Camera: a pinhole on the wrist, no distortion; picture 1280 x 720 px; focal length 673.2 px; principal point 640.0 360.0 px. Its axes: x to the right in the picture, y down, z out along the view. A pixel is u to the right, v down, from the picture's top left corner.
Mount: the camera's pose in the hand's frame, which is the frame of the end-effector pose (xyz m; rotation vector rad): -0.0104 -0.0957 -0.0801 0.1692 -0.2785 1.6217
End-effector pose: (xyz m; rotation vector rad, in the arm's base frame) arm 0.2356 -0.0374 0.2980 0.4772 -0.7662 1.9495
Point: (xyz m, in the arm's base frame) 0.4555 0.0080 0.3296
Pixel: 53 639
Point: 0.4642 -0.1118 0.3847
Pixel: 515 605
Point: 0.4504 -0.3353 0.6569
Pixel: 710 389
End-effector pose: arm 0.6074 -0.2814 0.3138 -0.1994 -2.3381 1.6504
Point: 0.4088 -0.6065 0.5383
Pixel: 440 89
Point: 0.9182 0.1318 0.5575
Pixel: behind the camera
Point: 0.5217 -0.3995 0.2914
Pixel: 1128 73
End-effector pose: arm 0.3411 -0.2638 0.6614 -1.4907 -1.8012 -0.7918
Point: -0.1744 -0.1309 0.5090
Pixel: 184 299
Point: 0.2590 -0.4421 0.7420
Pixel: behind the camera
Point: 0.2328 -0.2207 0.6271
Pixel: 803 200
